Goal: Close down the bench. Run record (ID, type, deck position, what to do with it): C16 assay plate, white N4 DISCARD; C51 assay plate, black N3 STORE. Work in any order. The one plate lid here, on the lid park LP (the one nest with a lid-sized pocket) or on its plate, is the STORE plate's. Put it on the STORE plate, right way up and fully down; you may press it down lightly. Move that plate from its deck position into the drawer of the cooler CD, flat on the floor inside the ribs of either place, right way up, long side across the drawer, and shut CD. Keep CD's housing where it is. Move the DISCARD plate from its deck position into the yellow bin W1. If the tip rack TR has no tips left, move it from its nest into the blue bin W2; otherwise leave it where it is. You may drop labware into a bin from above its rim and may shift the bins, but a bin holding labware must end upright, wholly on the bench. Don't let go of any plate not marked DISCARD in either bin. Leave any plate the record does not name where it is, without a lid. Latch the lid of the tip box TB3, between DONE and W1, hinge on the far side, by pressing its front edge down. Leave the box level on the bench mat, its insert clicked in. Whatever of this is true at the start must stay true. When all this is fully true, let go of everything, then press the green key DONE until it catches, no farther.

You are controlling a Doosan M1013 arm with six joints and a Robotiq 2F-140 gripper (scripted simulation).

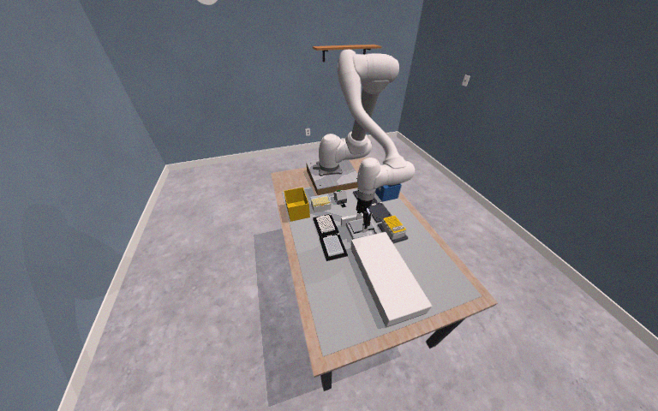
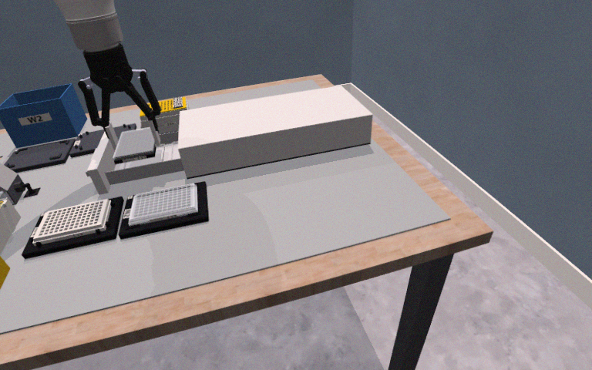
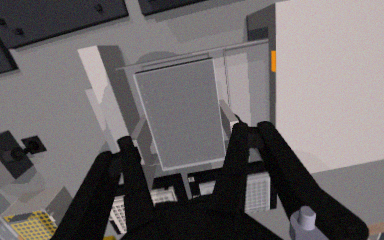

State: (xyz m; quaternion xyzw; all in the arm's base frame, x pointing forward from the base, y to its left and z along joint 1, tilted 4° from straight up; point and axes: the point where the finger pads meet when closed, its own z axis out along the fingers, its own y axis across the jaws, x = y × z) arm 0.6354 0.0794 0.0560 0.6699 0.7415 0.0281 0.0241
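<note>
The cooler drawer lies 40 mm ahead of my hand and 60 mm below it. Also, from my hand: grey plate lid (10 mm below); white cooler CD (170 mm ahead, 20 mm to the left, 50 mm below); black plate (20 mm below).
</note>
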